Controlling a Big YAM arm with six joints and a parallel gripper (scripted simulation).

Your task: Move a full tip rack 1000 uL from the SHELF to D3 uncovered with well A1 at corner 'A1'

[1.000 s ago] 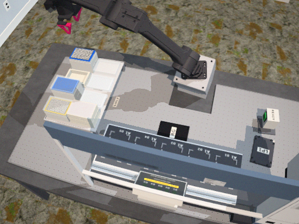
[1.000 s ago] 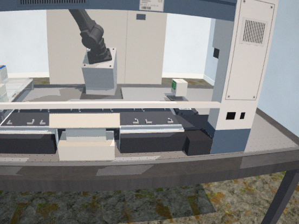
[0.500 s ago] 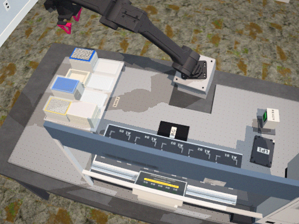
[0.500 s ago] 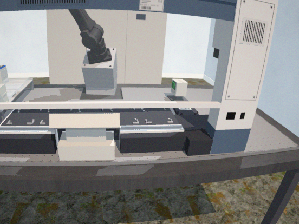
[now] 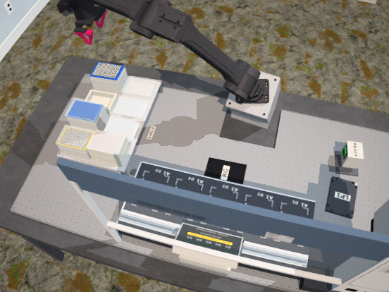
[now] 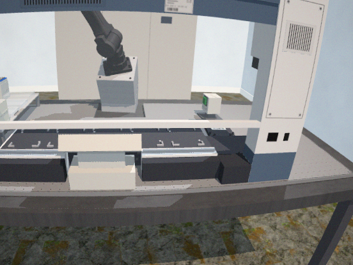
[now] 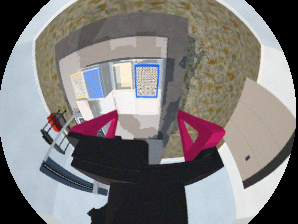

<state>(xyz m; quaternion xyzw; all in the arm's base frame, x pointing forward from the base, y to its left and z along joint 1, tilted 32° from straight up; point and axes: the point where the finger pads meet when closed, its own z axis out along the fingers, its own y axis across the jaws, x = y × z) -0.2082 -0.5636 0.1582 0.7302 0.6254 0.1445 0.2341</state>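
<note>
The blue-framed tip rack is 10 mm to the left of my hand and 220 mm below it. From my hand the other things lie so: shelf 170 mm ahead, 30 mm to the left, 290 mm below; then cream reservoir 110 mm ahead, 20 mm to the right, 280 mm below; then clear flat piece 240 mm ahead, 90 mm to the left, 270 mm below.
</note>
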